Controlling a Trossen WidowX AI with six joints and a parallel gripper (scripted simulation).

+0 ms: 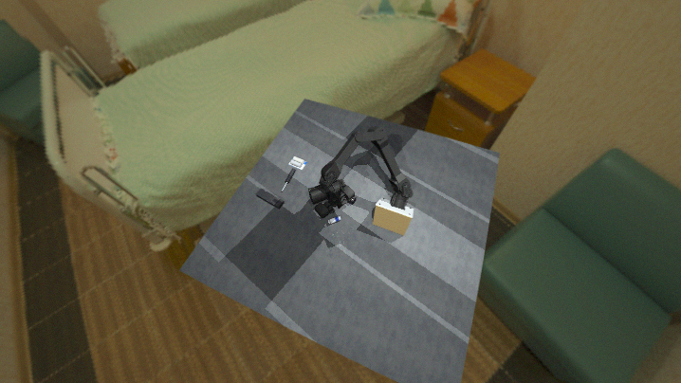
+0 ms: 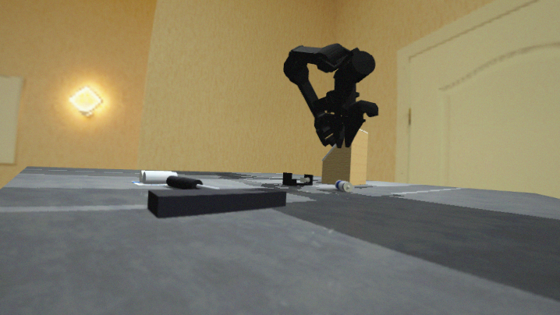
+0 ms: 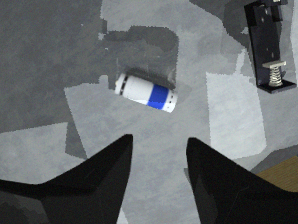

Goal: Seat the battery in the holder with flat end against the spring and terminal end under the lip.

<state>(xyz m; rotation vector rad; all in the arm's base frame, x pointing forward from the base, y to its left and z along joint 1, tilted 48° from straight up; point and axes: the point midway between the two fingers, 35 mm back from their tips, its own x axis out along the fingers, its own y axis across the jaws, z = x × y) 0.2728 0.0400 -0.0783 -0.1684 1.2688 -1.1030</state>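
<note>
Right now my gripper tip is 10 cm above the battery, 1 cm to the right of it and 1 cm short of it. Round my gripper tip: white pack 33 cm ahead, 28 cm to the right, 10 cm below; then screwdriver 33 cm ahead, 15 cm to the right, 10 cm below.
</note>
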